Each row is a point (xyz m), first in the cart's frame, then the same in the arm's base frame.
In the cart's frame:
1: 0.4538 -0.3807 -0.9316
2: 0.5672 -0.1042 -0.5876
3: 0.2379 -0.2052 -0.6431
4: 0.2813 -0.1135 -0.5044
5: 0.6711 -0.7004 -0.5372
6: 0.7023 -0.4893 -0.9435
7: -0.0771 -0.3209 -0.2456
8: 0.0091 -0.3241 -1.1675
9: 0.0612 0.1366 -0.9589
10: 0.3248 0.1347 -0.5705
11: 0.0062 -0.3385 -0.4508
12: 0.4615 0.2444 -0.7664
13: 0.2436 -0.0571 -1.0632
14: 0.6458 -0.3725 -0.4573
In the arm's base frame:
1: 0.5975 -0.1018 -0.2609
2: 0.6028 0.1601 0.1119
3: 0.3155 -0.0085 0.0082
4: 0.3202 0.0774 0.1570
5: 0.8408 -0.3980 0.1366
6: 0.8646 -0.1485 -0.2478
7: -0.0040 -0.2303 0.3537
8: 0.1808 -0.1277 -0.5478
9: 0.0975 0.3111 -0.3049
10: 0.3097 0.3340 0.1132
11: 0.1031 -0.2090 0.1602
12: 0.4366 0.4900 -0.0560
13: 0.3314 0.1754 -0.3972
14: 0.7288 -0.0937 0.2337

